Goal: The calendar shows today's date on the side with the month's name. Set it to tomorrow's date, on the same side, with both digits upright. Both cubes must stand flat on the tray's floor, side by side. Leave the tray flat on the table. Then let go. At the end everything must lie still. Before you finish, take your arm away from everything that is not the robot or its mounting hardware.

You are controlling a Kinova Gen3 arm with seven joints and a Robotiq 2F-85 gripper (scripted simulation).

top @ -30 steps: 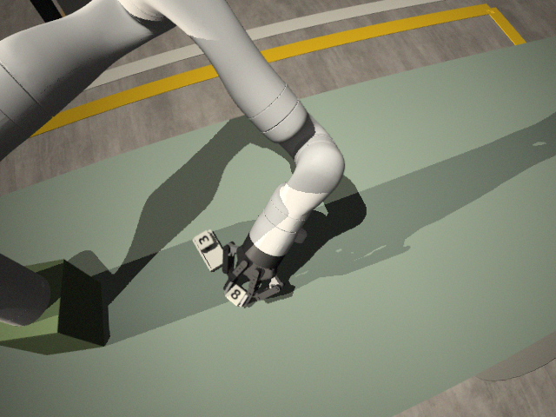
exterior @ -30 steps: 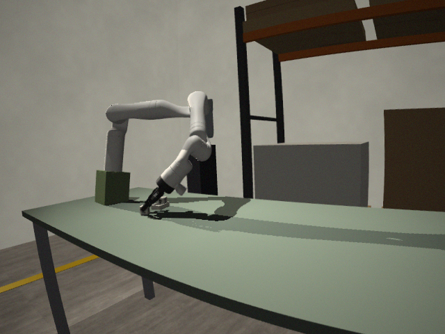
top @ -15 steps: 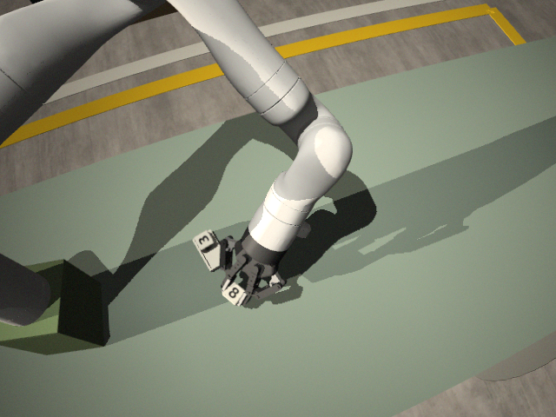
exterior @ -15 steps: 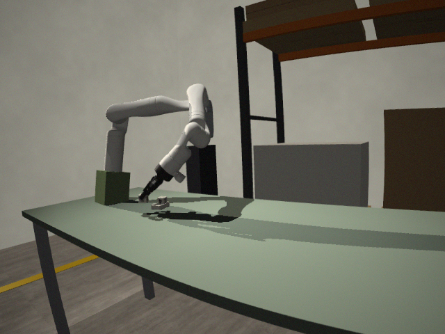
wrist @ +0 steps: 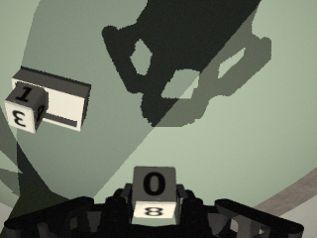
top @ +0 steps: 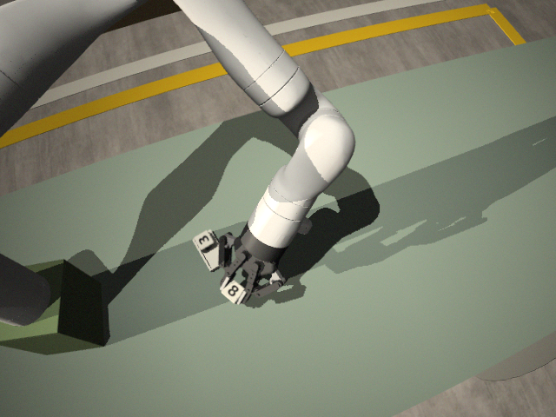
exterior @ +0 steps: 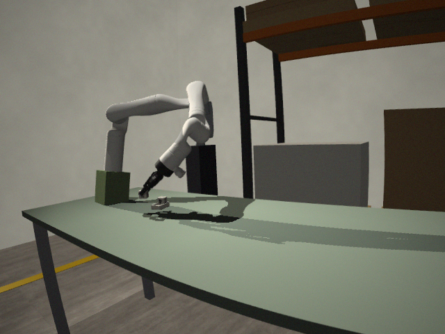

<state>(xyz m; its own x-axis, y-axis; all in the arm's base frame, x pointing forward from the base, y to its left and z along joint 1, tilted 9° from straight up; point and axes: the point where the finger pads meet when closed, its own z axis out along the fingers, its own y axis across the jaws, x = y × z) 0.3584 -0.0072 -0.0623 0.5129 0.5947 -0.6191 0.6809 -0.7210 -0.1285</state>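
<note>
The white cube is 1 cm below my hand. From my hand the other things lie so: white tray: 10 cm to the left, 8 cm below, 5 cm behind.
</note>
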